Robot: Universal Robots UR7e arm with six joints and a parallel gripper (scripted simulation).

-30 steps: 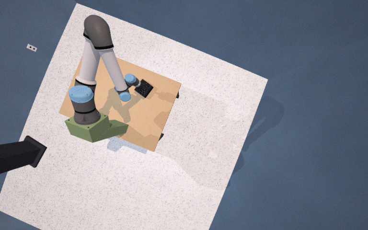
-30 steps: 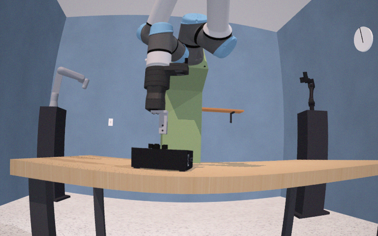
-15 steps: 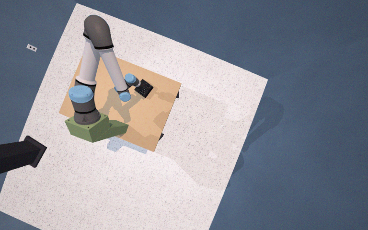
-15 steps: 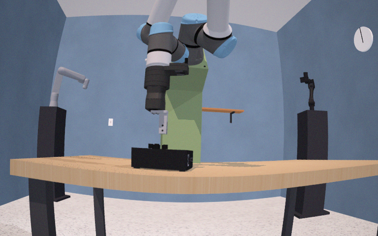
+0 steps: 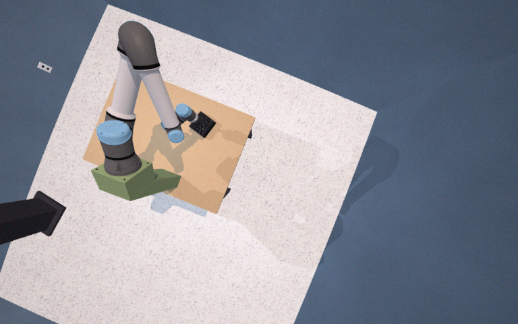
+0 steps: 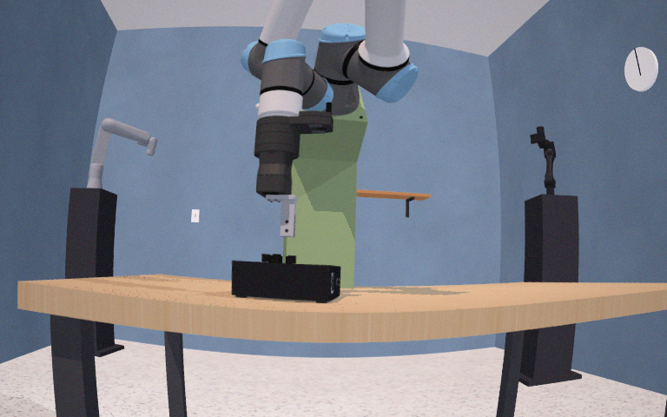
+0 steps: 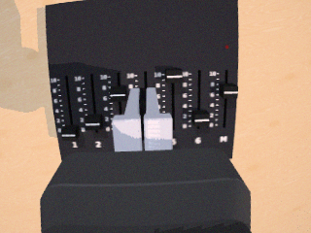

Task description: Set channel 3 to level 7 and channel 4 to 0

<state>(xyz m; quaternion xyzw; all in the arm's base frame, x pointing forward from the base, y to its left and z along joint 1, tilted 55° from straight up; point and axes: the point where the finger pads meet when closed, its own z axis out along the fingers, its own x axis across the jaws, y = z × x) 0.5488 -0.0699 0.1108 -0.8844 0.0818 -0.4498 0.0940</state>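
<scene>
My hand is 20 mm to the left of the channel 4 cap and 50 mm above it. Round my hand: channel 5 cap: 20 mm ahead, 10 mm to the left, 50 mm below; then channel 2 cap: 40 mm behind, 20 mm to the right, 50 mm below; then channel 3 cap: 20 mm behind, 50 mm below.
</scene>
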